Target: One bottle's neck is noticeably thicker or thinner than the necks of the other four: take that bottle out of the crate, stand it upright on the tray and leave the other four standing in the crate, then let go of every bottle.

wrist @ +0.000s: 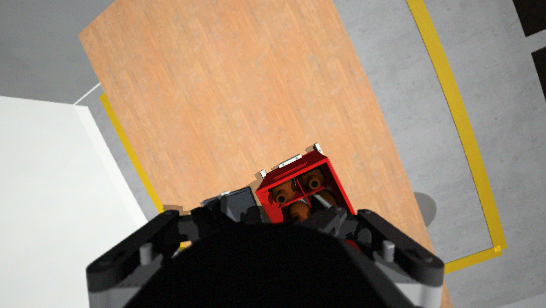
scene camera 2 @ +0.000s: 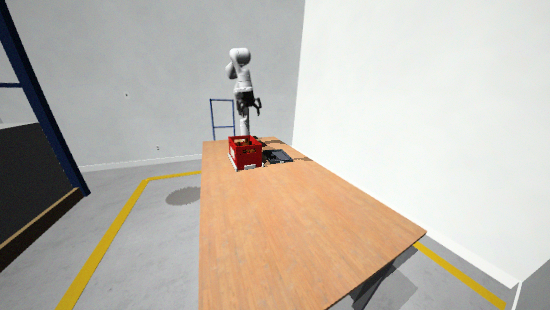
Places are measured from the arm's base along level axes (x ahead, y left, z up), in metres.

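Where they show: gripper, between the fingertips: [wrist: 269, 204] [scene camera 2: 251, 116].
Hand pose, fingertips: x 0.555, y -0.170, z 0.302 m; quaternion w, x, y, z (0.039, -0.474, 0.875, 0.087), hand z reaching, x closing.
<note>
Things, the pixels of their top centre, and the offset from my fingertips. "spot": a spot on its surface instead. Level surfaces: height alone.
- red crate, centre of its top: [wrist: 316, 226] [scene camera 2: 244, 140] dx -0.167, dy +0.011, dz -0.196 m
- dark tray, a spot on its surface: [wrist: 239, 204] spot: dx -0.067, dy +0.244, dz -0.367 m
- wooden table, height of its surface: dz -0.372 m
The red crate [scene camera 2: 248, 161] [wrist: 300, 168] stands upright on the table. In the wrist view, brown bottles stand in its compartments: one [wrist: 282, 193] near the tray side, one [wrist: 314, 180] near the opposite side, and parts of two more behind them. The rest of the crate is hidden by the gripper, and I cannot tell which neck differs. The dark tray [scene camera 2: 281, 156] [wrist: 239, 204] lies beside the crate, partly hidden in the wrist view; no bottle shows on its visible part. My gripper [scene camera 2: 250, 113] [wrist: 269, 204] is open and empty, well above the crate and tray.
The wooden table [scene camera 2: 280, 220] [wrist: 240, 90] extends from the crate toward scene camera 2. White brackets [scene camera 2: 250, 167] [wrist: 290, 161] sit at the crate's base. A white wall [scene camera 2: 400, 100] rises along the tray side. A blue frame [scene camera 2: 222, 100] stands behind the table.
</note>
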